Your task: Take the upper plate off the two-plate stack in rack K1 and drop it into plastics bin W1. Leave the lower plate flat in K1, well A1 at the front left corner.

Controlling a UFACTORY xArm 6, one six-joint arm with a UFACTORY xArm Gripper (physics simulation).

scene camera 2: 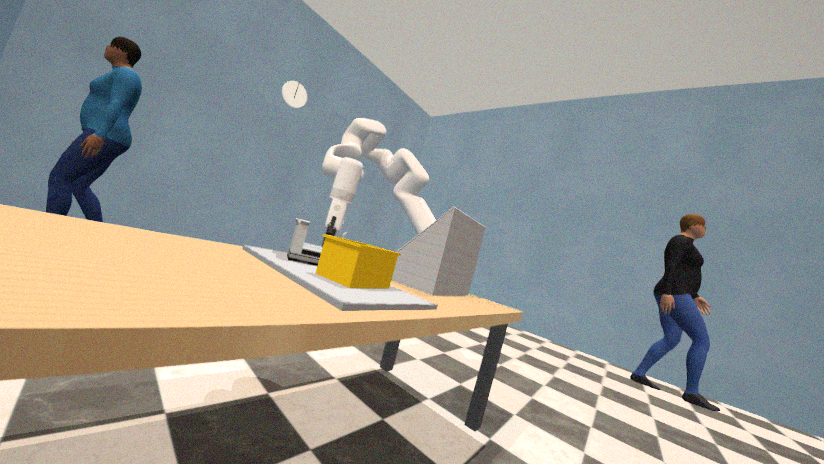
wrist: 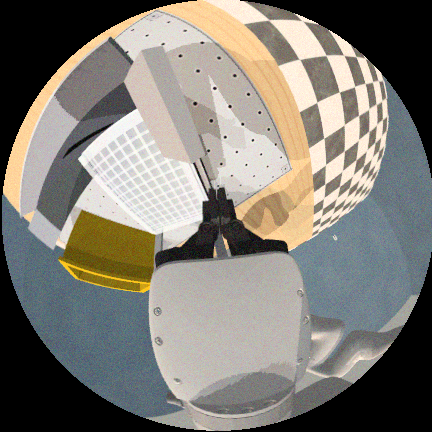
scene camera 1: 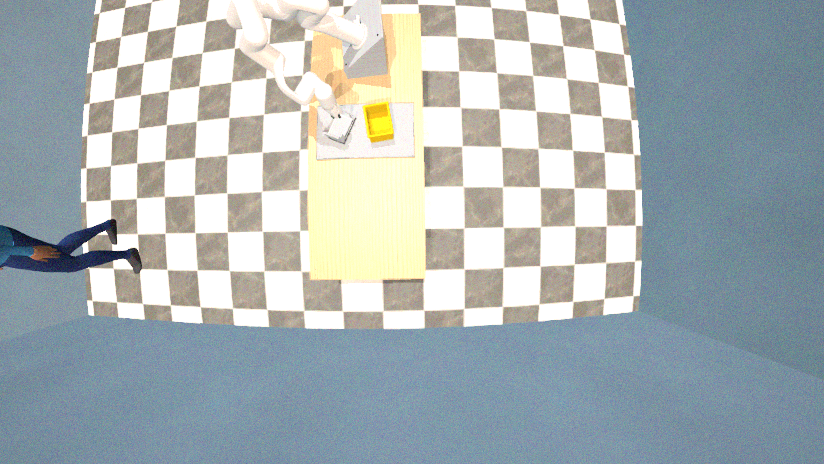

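Seen in the pictures: gripper, fingertip midpoint: (wrist: 215,197) (scene camera 1: 334,116); arm's base at its link origin: (scene camera 2: 432,238) (scene camera 1: 360,37).
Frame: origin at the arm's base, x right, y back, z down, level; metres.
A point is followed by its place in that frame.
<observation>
Rack K1 (scene camera 1: 350,132) (scene camera 2: 299,237) @(x 0.085, y -0.487, z 0.112 m) (wrist: 162,102) stands on the grey board, with light grey uprights and a dark inside. A white gridded plate (scene camera 1: 341,126) @(x 0.098, y -0.418, z 0.132 m) (wrist: 142,175) @(x 0.114, y -0.432, z 0.131 m) lies in it. I cannot tell from the wrist view whether a second plate is under it, and yellow bin W1 hides much of the rack in scene camera 2. My gripper (scene camera 1: 339,117) @(x 0.140, y -0.360, z 0.136 m) (scene camera 2: 330,229) (wrist: 215,197) @(x 0.140, y -0.360, z 0.136 m) is shut with nothing between the fingers, pointing down by the plate's near edge at the rack's side. Bin W1 (scene camera 1: 380,138) @(x -0.106, y -0.480, z 0.138 m) (scene camera 2: 339,262) @(x -0.121, y -0.477, z 0.135 m) (wrist: 112,237) @(x -0.039, y -0.416, z 0.148 m) stands beside the rack.
The perforated grey board (scene camera 1: 402,141) @(x -0.218, y -0.480, z 0.181 m) (scene camera 2: 392,300) @(x -0.251, y -0.408, z 0.181 m) (wrist: 257,145) @(x 0.214, y -0.354, z 0.180 m) lies on the wooden table (scene camera 1: 366,219) @(x -0.037, y -0.896, z 0.194 m) (scene camera 2: 144,276) @(x -0.167, y -0.818, z 0.194 m). A tall grey wedge-shaped block (scene camera 1: 371,66) @(x -0.048, y -0.099, z 0.101 m) (scene camera 2: 460,253) @(x -0.109, y 0.049, z 0.030 m) stands near the board. One person (scene camera 1: 63,256) (scene camera 2: 112,109) stands left, another (scene camera 2: 685,268) at right in scene camera 2.
</observation>
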